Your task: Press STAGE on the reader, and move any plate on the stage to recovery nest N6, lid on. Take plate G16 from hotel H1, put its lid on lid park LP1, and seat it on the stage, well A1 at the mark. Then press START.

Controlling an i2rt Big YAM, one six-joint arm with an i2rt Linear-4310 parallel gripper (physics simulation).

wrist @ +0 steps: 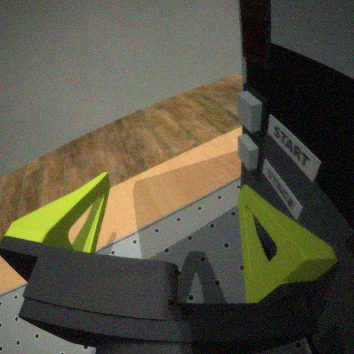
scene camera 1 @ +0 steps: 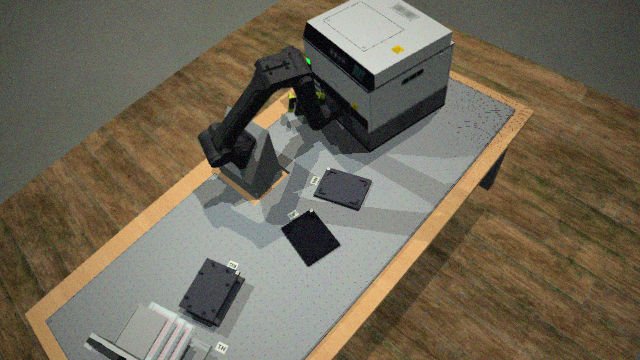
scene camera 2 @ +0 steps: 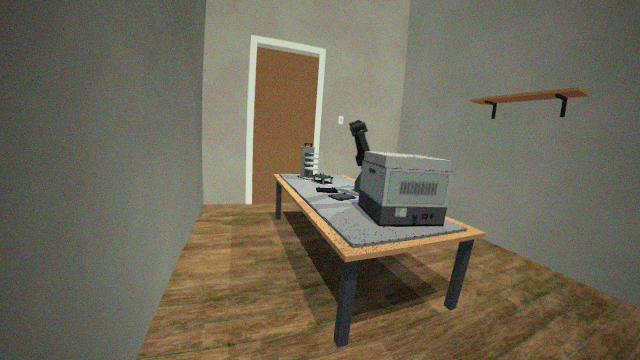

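Pixels of known places: gripper, fingertip midpoint: (wrist: 175, 184); arm's base, origin of the base link: (scene camera 1: 242, 147).
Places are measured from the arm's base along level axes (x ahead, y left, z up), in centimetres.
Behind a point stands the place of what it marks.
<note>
The reader (scene camera 1: 410, 97) @(x 29.4, y 51.6, z 0.7 cm) (scene camera 2: 417, 187) @(x 15.9, y 73.3, z 5.4 cm) is a large white and dark box. In the wrist view its grey START button (wrist: 249, 111) @(x -8.1, y 39.8, z -2.9 cm) is above the grey STAGE button (wrist: 247, 151) @(x -8.1, y 39.8, z -5.9 cm), each beside its label. My gripper (scene camera 1: 306, 99) @(x -9.7, y 35.0, z -7.6 cm) (wrist: 175, 184) @(x -9.7, y 35.0, z -7.6 cm) is open and empty at the reader's front, with its right fingertip a little below the STAGE button. No stage or plate on it shows. Nest N6 (scene camera 1: 343, 188) @(x 29.7, y 15.8, z -13.8 cm) (scene camera 2: 342, 197) @(x 31.9, y 22.3, z -13.3 cm) and the black lid park LP1 (scene camera 1: 310, 237) @(x 34.1, y -4.5, z -14.0 cm) (scene camera 2: 326, 190) @(x 35.0, y -1.2, z -14.1 cm) hold no visible plate or lid. Hotel H1 (scene camera 1: 142, 330) @(x 32.5, y -55.1, z 10.3 cm) (scene camera 2: 306, 162) holds pale layers; G16 cannot be told apart.
A dark raised platform with small pegs (scene camera 1: 210, 292) @(x 27.0, y -38.0, z -9.0 cm) (scene camera 2: 323, 178) @(x 28.0, y -29.0, z -9.9 cm) stands between LP1 and the hotel. The table's wooden edge (scene camera 1: 425, 240) @(x 61.3, y 19.2, z -16.4 cm) (wrist: 200, 165) @(x -18.8, y 40.9, z -16.3 cm) runs around the grey perforated top. A wall shelf (scene camera 2: 530, 96) hangs beyond the table.
</note>
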